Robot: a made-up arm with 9 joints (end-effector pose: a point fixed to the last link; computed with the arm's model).
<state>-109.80 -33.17 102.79 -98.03 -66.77 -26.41 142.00 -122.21 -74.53</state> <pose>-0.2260 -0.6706 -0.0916 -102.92 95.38 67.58</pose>
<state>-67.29 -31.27 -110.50 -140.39 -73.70 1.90 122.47 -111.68 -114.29</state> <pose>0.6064 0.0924 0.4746 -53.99 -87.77 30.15</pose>
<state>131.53 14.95 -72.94 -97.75 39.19 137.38 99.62 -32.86 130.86</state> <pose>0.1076 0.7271 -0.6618 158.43 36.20 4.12</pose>
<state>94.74 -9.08 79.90 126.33 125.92 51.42 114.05 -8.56 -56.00</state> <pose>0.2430 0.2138 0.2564 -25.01 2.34 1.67</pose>
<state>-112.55 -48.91 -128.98 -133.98 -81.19 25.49 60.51 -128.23 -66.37</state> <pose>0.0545 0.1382 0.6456 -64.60 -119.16 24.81</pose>
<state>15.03 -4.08 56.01 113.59 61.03 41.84 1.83 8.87 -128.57</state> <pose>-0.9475 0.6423 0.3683 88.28 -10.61 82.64</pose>
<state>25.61 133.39 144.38 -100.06 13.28 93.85 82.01 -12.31 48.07</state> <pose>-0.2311 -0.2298 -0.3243 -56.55 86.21 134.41</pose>
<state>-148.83 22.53 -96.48 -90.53 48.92 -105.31 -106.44 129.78 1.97</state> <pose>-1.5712 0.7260 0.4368 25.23 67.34 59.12</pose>
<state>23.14 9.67 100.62 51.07 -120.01 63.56 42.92 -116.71 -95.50</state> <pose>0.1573 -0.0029 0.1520 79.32 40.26 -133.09</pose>
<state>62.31 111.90 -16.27 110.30 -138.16 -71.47 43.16 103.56 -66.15</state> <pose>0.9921 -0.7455 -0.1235 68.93 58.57 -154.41</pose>
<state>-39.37 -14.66 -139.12 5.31 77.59 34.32 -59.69 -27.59 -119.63</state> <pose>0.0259 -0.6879 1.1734 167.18 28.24 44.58</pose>
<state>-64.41 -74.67 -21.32 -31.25 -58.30 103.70 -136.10 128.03 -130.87</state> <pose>0.2966 0.4922 0.5412 32.02 161.08 60.76</pose>
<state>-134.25 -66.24 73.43 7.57 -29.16 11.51 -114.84 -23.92 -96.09</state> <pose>-0.0545 0.1697 -0.0676 20.54 101.98 74.28</pose>
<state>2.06 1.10 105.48 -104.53 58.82 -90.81 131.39 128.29 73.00</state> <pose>-0.5628 -0.0558 -0.0467 -24.10 -95.76 34.65</pose>
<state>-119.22 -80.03 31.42 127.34 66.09 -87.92 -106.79 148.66 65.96</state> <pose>1.3598 0.3830 0.2023 19.09 -8.13 -54.72</pose>
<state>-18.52 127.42 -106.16 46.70 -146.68 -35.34 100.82 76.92 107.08</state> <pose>0.9414 -0.5966 0.5548 -146.85 -63.15 64.85</pose>
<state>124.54 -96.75 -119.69 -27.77 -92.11 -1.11 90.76 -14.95 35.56</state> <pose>-0.6432 -0.2436 -0.7644 -20.38 35.13 126.80</pose>
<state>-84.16 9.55 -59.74 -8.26 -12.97 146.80 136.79 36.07 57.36</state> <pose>-1.3001 0.0067 0.5160 -72.48 12.24 -161.48</pose>
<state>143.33 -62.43 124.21 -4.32 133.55 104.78 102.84 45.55 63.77</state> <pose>1.0739 -0.0591 0.5641 28.92 -96.08 -25.64</pose>
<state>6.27 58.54 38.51 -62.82 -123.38 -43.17 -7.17 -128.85 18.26</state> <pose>0.0885 -0.0201 0.6613 -21.40 -57.78 -78.49</pose>
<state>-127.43 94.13 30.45 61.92 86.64 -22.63 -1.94 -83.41 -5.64</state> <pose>-0.5104 -0.0562 -1.1778 -15.70 -81.98 78.68</pose>
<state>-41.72 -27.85 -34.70 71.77 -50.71 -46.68 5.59 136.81 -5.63</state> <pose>-0.0274 0.4858 0.0291 -51.37 21.65 28.42</pose>
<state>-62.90 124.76 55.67 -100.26 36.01 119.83 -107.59 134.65 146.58</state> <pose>-0.7231 -0.7218 -0.9500 -34.56 5.47 -149.01</pose>
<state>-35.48 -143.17 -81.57 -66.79 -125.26 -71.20 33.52 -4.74 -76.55</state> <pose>0.3533 -0.7810 -0.0426 -59.87 -13.12 79.12</pose>
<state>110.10 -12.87 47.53 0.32 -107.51 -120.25 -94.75 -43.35 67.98</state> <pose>0.6683 0.1343 0.4579 14.29 -80.39 -33.00</pose>
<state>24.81 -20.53 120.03 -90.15 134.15 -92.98 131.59 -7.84 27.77</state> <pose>-1.0664 -0.6341 0.3813 -7.77 62.28 121.42</pose>
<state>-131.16 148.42 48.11 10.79 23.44 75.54 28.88 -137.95 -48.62</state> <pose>0.4926 -1.2456 -0.4497 11.86 -54.88 -90.70</pose>
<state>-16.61 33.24 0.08 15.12 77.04 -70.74 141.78 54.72 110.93</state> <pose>-0.7471 0.3139 1.1326 -98.64 80.63 89.63</pose>
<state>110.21 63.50 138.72 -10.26 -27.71 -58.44 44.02 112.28 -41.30</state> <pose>-0.1888 -0.2370 0.3651 62.21 -125.36 28.06</pose>
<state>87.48 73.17 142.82 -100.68 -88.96 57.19 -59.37 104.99 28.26</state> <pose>-0.2494 -0.4501 0.5283 134.04 -11.07 61.52</pose>
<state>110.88 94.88 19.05 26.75 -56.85 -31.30 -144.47 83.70 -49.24</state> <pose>0.9161 -0.6577 0.5322 -82.78 -142.06 -72.20</pose>
